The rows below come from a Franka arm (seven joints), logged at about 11 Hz.
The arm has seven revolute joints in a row. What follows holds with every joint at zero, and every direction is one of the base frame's.
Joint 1 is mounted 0.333 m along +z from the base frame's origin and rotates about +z.
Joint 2 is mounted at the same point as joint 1 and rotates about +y.
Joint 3 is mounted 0.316 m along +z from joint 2 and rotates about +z.
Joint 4 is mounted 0.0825 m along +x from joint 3 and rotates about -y.
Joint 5 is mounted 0.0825 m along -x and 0.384 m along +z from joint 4 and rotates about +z.
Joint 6 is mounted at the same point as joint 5 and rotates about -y.
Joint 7 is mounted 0.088 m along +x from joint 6 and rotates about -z.
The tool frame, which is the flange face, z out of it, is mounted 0.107 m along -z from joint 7; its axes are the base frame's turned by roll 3.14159, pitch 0 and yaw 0 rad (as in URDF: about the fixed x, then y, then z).
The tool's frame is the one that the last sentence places.
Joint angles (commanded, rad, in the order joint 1, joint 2, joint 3, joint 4, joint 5, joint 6, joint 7), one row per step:
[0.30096 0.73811 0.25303 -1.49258 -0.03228 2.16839 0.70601]
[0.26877 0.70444 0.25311 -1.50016 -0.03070 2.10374 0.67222]
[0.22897 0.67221 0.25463 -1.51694 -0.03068 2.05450 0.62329]
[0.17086 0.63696 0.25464 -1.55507 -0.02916 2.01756 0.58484]
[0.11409 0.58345 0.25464 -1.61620 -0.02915 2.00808 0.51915]
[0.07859 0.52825 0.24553 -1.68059 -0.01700 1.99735 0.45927]
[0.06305 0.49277 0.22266 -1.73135 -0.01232 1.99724 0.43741]
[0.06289 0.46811 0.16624 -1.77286 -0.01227 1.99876 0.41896]
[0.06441 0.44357 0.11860 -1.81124 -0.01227 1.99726 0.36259]
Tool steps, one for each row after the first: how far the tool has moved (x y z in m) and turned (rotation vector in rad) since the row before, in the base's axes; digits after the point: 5 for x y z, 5 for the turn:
[0.00466 -0.02240 0.01483 -0.01917 0.02823 0.01066]
[0.00438 -0.02655 0.01118 -0.01284 0.02388 0.01892]
[0.00380 -0.03929 0.00471 -0.01487 0.03180 -0.01056]
[-0.00142 -0.03799 0.00860 -0.00376 0.00920 0.01751]
[-0.00796 -0.02878 0.00699 -0.00060 0.01665 0.01786]
[-0.00658 -0.02372 -0.00039 -0.01395 0.01295 -0.01119]
[-0.00310 -0.03336 -0.00469 -0.02937 0.01210 -0.02870]
[-0.00535 -0.02747 -0.00240 -0.01296 0.01311 0.01583]

